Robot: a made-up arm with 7 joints.
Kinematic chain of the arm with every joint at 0, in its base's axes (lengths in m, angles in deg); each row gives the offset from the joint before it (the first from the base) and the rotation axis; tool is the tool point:
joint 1: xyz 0 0 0 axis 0 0.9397 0.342
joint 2: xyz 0 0 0 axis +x
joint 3: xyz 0 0 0 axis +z
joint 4: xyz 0.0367 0 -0.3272 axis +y
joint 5: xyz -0.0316 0 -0.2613 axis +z
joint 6: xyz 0 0 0 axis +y
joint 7: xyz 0 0 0 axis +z
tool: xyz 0 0 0
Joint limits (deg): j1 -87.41..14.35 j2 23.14..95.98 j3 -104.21..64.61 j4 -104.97..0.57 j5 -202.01..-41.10 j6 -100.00..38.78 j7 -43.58..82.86
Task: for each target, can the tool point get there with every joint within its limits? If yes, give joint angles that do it. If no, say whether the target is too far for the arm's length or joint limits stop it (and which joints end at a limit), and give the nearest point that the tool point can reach.
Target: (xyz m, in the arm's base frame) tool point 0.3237 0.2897 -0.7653
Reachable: no: too far | nearest point 0.2179 0.1950 -0.5152 | short by 0.288 m
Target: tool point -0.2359 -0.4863 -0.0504
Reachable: no: joint limits stop it (at a limit: joint 1, joint 2, joint 3, joint 4) | nearest point -0.1464 -0.1604 -0.3542 | short by 0.454 m
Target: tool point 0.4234 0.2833 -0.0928
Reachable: yes | joints -31.63 41.69 16.43 -71.85 -79.97 -69.39 -22.15
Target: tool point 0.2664 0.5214 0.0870
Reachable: yes | joints -52.35 81.27 8.64 -17.97 -84.90 -20.56 -29.75
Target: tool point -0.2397 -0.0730 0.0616
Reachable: no: joint limits stop it (at a limit: joint 1, joint 2, joint 3, joint 4) | nearest point -0.1843 0.2793 0.2463 | short by 0.402 m
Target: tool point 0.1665 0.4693 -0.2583
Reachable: yes | joints 5.72 53.96 20.66 -51.05 -109.34 -85.40 69.57
